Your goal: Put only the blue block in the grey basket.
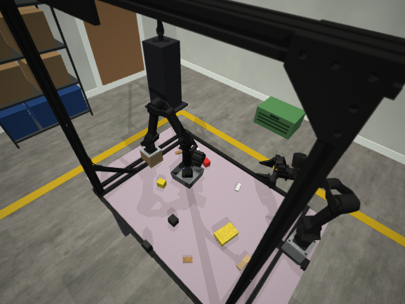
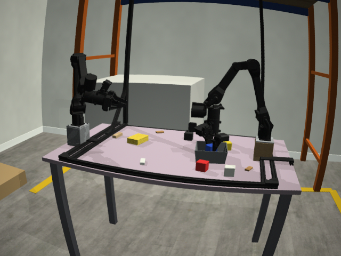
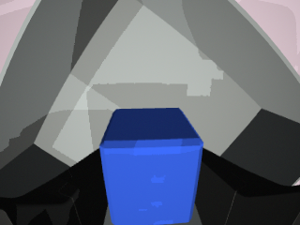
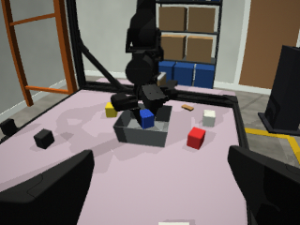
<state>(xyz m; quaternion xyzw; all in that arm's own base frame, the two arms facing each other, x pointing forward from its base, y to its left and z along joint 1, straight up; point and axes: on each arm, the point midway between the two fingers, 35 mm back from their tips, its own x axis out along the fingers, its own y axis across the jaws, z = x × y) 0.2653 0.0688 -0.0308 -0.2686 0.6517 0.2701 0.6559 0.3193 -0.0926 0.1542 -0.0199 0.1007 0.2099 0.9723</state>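
My left gripper is now 50 mm above the grey basket. The rest, counted from my left hand: blue block (20 mm below); yellow block (150 mm behind, 80 mm to the left, 50 mm below); red block (150 mm ahead, 50 mm below, 30 mm to the right).
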